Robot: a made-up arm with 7 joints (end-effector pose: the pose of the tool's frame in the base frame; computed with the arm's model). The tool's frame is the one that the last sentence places.
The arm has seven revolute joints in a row. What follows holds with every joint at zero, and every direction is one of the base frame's.
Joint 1 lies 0.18 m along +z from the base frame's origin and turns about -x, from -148.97 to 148.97 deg.
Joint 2 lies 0.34 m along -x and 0.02 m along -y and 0.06 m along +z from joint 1 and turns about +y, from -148.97 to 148.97 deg.
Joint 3 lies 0.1 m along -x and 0.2 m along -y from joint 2 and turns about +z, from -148.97 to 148.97 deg.
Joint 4 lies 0.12 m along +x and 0.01 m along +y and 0.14 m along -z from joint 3 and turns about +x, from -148.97 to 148.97 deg.
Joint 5 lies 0.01 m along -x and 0.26 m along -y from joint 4 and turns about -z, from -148.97 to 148.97 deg.
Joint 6 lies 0.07 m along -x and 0.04 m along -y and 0.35 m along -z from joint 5 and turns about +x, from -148.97 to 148.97 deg.
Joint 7 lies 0.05 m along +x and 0.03 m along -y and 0.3 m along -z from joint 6 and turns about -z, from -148.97 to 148.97 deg.
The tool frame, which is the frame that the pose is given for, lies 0.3 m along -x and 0.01 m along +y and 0.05 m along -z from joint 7; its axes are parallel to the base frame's.
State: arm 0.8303 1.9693 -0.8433 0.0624 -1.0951 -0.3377 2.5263
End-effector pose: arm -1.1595 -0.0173 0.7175 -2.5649 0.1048 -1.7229
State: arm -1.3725 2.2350 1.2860 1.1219 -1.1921 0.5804 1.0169
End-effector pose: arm -0.5168 -0.9075 -0.0289 -0.9018 -1.2514 -0.7773
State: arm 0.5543 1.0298 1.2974 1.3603 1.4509 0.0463 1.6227
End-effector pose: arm -1.0971 0.4169 0.2994 1.9449 -1.7687 1.6673
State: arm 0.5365 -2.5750 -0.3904 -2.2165 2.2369 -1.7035 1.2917
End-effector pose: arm -0.0475 -0.6689 0.2384 -1.2412 -1.2269 1.3110
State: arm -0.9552 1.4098 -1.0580 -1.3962 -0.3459 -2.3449 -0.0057
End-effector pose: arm 0.0663 -0.4912 0.2498 1.7304 0.5043 -2.2245
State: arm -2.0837 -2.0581 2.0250 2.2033 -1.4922 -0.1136 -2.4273
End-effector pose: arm -0.1166 0.7101 0.4752 1.5685 1.0034 -0.5801
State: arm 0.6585 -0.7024 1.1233 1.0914 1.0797 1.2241 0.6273
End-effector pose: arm -0.4520 -0.0077 -0.1497 0.8581 0.6436 -0.6845
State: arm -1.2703 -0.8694 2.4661 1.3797 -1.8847 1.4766 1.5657
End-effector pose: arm 0.0817 0.1341 -0.2670 -1.2893 0.3299 2.1165
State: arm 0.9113 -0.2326 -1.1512 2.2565 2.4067 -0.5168 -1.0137
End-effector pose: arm -0.2898 0.3036 0.4835 1.7173 0.2543 -0.3185
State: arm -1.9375 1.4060 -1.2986 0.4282 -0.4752 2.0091 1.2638
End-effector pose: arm -0.5552 -0.1922 -0.1138 -0.9582 -2.0949 0.5700
